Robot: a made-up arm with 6 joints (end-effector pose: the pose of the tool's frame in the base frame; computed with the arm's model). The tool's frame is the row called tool. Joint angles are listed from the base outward.
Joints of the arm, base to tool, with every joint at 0 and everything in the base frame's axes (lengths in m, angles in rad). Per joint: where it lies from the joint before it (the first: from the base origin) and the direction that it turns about. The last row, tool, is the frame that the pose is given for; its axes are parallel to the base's.
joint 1: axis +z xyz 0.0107 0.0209 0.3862
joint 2: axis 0.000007 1 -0.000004 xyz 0.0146 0.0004 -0.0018
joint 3: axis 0.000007 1 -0.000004 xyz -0.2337 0 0.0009
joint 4: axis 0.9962 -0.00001 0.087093 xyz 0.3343 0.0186 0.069
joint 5: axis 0.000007 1 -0.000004 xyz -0.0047 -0.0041 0.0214
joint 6: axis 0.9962 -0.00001 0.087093 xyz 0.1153 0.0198 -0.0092
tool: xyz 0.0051 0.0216 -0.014
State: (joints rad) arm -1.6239 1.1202 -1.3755 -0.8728 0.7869 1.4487
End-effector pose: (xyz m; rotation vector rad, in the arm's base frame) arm -0.0132 -0.2957 0.7128 0.6451 -0.5381 -2.1397
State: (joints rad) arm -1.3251 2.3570 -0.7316 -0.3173 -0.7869 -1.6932
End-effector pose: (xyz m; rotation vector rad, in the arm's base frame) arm 0.1267 -0.2686 0.1058 -1.1192 1.3231 -0.1760
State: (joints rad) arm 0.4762 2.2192 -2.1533 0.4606 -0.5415 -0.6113
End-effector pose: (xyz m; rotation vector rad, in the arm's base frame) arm 0.5466 0.3214 0.6713 -0.0332 -0.4195 0.1855
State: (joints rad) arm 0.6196 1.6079 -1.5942 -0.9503 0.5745 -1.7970
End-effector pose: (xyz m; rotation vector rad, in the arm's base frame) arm 0.3922 0.2407 0.6479 -2.7947 -0.1180 0.2716
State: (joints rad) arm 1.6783 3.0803 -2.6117 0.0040 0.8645 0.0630
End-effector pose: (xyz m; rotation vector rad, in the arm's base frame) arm -0.1098 0.6013 0.2077 -1.0494 1.0327 1.3645
